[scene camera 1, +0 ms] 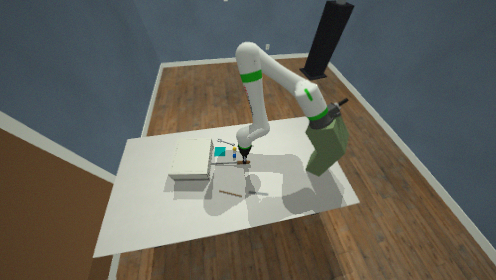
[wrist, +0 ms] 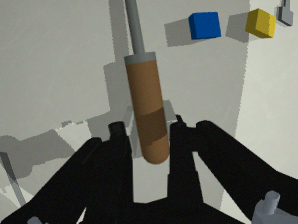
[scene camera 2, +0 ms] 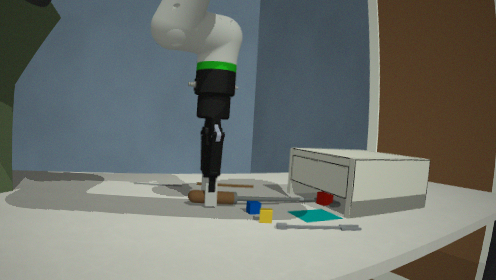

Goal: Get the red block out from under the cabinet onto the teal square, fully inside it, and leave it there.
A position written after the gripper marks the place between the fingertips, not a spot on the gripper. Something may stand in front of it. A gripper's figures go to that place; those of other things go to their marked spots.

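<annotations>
Yellow cube (wrist: 263, 26) at 22 cm from the lens; gripper (wrist: 150, 114) at 21 cm from the lens; blue cube (wrist: 201, 26) at 19 cm from the lens.
</annotations>
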